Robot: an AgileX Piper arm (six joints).
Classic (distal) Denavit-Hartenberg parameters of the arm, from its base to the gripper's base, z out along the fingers. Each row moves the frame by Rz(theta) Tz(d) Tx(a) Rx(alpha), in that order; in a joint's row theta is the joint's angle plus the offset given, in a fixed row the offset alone. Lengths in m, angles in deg.
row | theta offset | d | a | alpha
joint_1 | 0 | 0.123 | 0 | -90
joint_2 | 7.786 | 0 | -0.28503 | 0
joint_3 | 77.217 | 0 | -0.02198 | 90
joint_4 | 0 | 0.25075 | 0 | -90
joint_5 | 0 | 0 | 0 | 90
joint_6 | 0 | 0.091 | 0 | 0
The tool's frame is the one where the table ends.
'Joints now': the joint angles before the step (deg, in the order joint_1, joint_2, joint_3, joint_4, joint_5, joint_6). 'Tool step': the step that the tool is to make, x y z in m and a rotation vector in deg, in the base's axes. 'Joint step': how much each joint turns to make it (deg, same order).
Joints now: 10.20 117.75 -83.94 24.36 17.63 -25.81
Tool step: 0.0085 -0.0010 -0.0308 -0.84 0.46 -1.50
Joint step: 0.00 4.28 0.02 0.16 -4.06 -0.03
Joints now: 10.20 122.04 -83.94 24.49 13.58 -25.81
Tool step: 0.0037 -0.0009 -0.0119 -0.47 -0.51 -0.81
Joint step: 0.00 1.74 -0.02 -0.01 -2.36 0.01
